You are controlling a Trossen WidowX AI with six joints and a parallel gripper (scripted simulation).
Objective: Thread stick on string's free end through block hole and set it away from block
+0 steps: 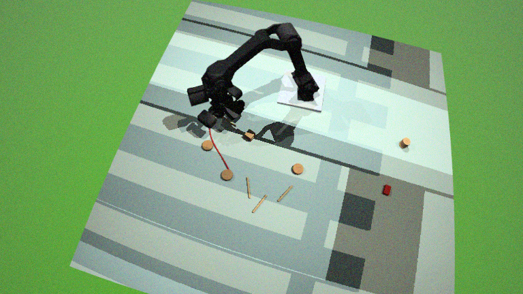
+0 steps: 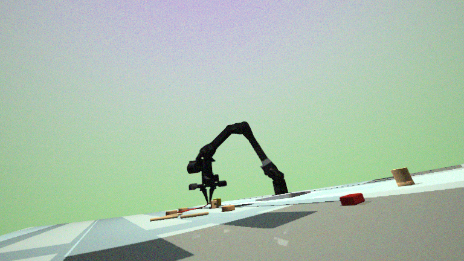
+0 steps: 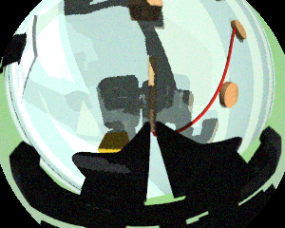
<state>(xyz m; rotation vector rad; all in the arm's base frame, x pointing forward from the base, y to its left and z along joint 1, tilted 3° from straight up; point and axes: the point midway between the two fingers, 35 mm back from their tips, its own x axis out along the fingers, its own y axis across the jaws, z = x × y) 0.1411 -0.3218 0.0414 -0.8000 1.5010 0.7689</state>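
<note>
Right now the yellow cube is 60 mm behind my gripper tip. Round my gripper tip: round wooden button: 230 mm ahead, 50 mm to the left, 10 mm below; thin wooden stick: 10 mm ahead, 10 mm to the left; wooden block: 70 mm ahead, 120 mm to the left.
</note>
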